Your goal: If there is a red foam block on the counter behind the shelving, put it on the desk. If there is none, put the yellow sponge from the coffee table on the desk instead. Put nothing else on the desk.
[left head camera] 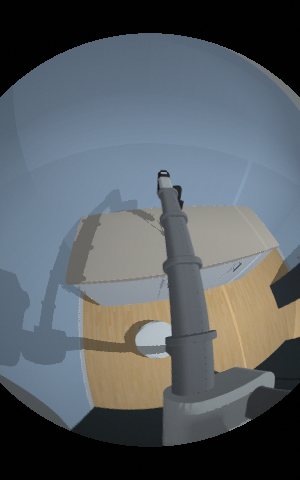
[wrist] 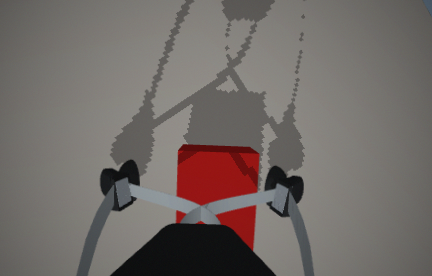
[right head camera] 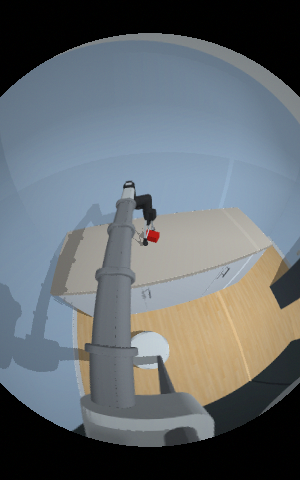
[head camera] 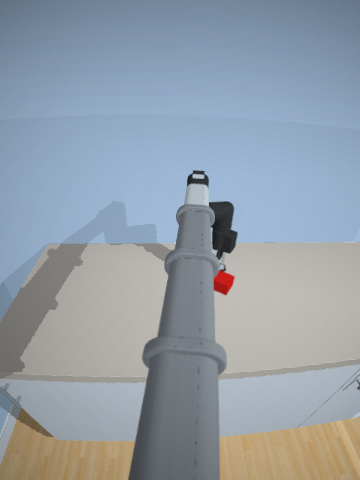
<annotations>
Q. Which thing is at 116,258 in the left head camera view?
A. A counter.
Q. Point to a red foam block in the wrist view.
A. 206,173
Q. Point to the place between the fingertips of my gripper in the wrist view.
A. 203,180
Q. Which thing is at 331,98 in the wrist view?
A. A counter.
</annotations>
